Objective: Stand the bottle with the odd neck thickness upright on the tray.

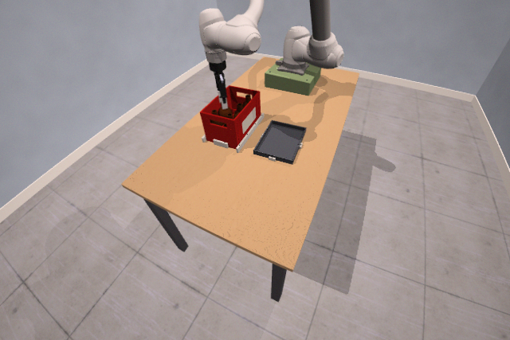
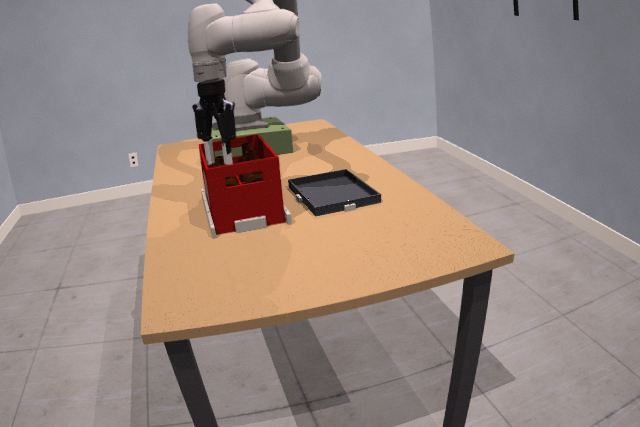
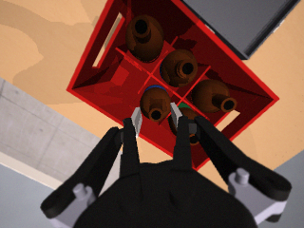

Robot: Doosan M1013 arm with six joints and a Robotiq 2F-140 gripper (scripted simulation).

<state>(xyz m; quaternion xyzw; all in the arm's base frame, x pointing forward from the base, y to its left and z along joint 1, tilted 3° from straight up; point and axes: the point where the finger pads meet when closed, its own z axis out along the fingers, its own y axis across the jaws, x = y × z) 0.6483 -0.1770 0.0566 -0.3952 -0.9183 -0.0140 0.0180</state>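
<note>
The red crate lies 90 mm below my hand and 50 mm to the left of it. From my hand the other things lie so: dark grey tray 310 mm to the left, 160 mm below, 10 mm ahead; glass bottle 90 mm below, 90 mm ahead.
</note>
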